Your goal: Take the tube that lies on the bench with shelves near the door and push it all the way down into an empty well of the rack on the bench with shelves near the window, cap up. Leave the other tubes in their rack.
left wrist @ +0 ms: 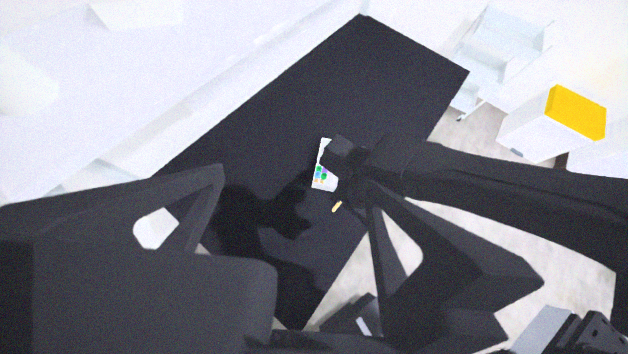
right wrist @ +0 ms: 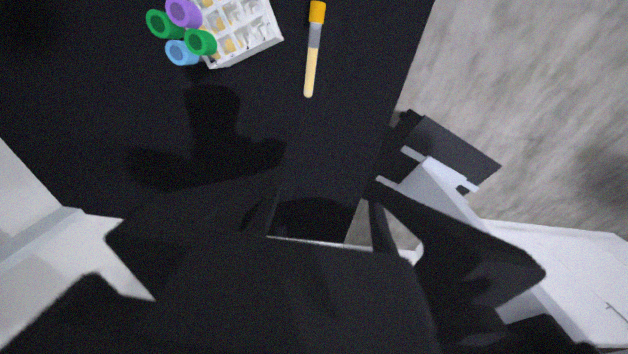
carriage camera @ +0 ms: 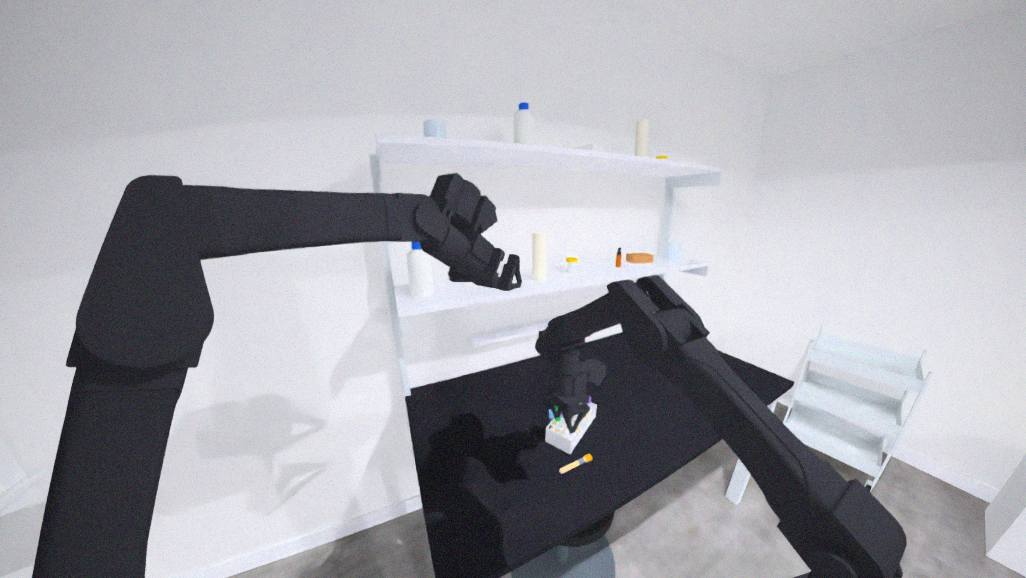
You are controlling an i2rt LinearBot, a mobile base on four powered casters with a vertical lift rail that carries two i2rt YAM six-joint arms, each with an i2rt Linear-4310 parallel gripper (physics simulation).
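Places are measured from the left arm's base along level axes (x right, y ahead, z up), in centimetres.
Pixels of known places: left gripper, between the fingertips: [left wrist: 297, 180] [carriage camera: 500, 281]; right gripper, between the fingertips: [left wrist: 349, 208] [right wrist: 327, 181] [carriage camera: 564, 424].
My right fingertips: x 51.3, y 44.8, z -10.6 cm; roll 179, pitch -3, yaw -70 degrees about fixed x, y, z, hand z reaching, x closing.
Ahead of a thing's pixels: the offset from my right fingertips to its top centre. "spot": to the spot under its first point. Level surfaces: height alone.
The tube {dx +5.5, dy +4.6, dz -18.7 cm} [carriage camera: 576, 463] [left wrist: 337, 206] [right wrist: 312, 55], orange-capped with pale yellow contents, lies flat on the black bench top {dz -20.6 cm} [carriage camera: 646, 452] [left wrist: 350, 75]. Beside it stands a white rack {dx +8.8, dy +19.3, dz -14.9 cm} [carriage camera: 567, 439] [left wrist: 325, 186] [right wrist: 265, 42] holding tubes with green, blue and purple caps; part of it is out of the right wrist view. My right gripper [carriage camera: 572, 423] [right wrist: 327, 181] is partly open and empty, pointing down; in the carriage view its fingers overlap the rack. My left gripper [carriage camera: 514, 272] [left wrist: 297, 180] is open and empty, high above the bench near the lower shelf. The rack by the window cannot be identified.
An upper shelf {dz +68.9 cm} [carriage camera: 545, 159] and a lower shelf [carriage camera: 473, 295] behind the bench hold bottles and jars. A white bottle {spot: dx -38.3, dy +33.7, dz +33.2 cm} [carriage camera: 420, 272] and a cream cylinder {spot: dx +2.6, dy +46.9, dz +34.1 cm} [carriage camera: 539, 257] stand near my left gripper. A pale shelved cart [carriage camera: 865, 357] stands beyond the bench at the right of the carriage view.
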